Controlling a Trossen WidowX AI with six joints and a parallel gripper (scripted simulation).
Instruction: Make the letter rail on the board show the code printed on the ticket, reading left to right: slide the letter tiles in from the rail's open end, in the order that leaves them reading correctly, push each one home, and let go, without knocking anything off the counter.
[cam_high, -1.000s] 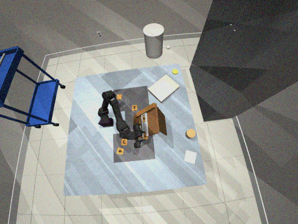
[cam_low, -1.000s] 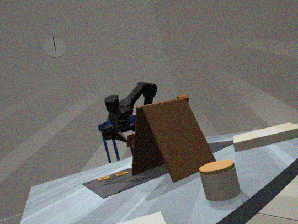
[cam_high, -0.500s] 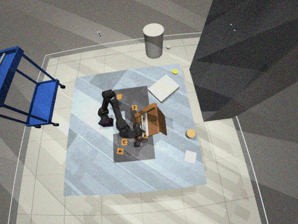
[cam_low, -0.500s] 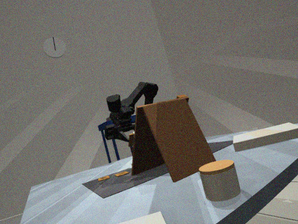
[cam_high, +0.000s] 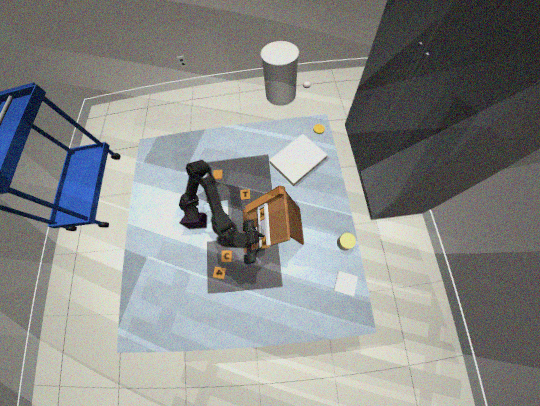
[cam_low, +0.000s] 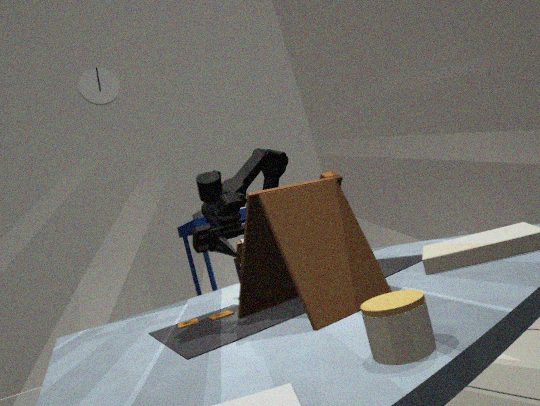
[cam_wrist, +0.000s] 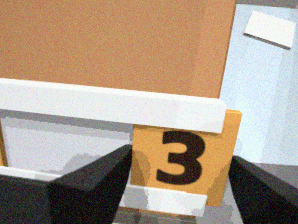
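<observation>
My gripper tip is now 70 mm above the white ticket, 60 mm to the right of it and 50 mm past it. The rest, counted from my gripper tip: cream slab (470 mm to the left, 290 mm ahead, 140 mm below); then tan-lidded jar (400 mm ahead, 130 mm below, 70 mm to the right); then white card (340 mm ahead, 270 mm to the right, 160 mm below).
</observation>
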